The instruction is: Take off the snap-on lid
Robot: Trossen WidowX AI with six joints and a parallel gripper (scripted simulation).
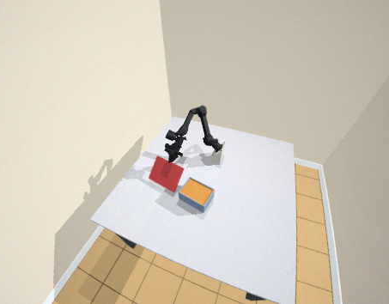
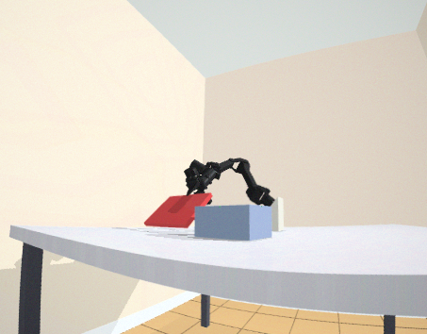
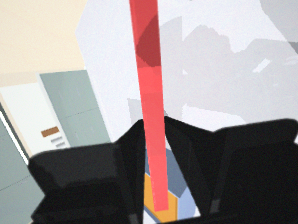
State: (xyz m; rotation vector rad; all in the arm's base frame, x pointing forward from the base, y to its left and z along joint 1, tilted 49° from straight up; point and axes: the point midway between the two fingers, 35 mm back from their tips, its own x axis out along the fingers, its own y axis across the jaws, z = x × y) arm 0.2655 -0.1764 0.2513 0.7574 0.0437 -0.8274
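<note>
Right now my gripper tip is 6 cm short of the red lid, 5 cm above it and 1 cm to the left of it. From my gripper tip the other things lie so: storage box (25 cm to the left, 13 cm ahead, 10 cm below).
</note>
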